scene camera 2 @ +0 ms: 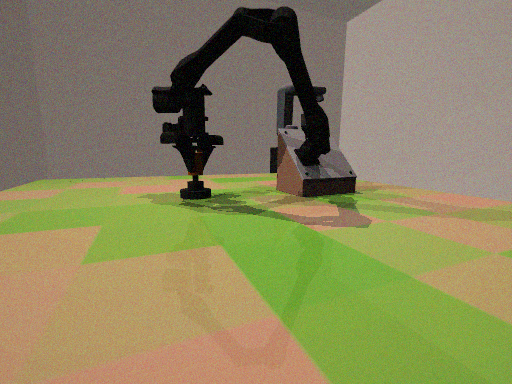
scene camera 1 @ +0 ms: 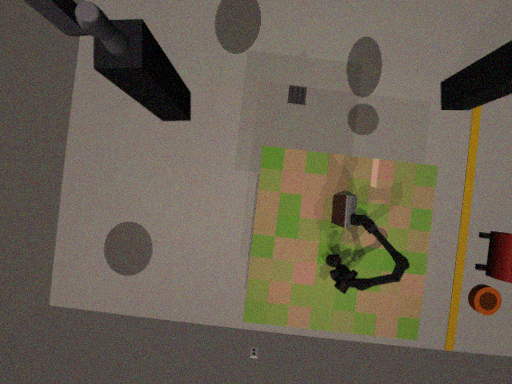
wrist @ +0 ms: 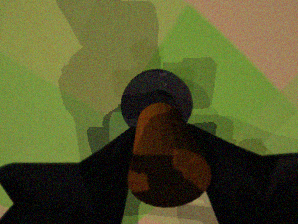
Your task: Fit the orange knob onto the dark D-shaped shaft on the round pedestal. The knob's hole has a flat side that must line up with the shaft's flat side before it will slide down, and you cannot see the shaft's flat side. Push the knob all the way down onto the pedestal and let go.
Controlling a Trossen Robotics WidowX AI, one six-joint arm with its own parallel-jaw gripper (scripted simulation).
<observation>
My gripper carries an orange knob. Further things: a dark round pedestal.
My gripper also shows in the wrist view.
</observation>
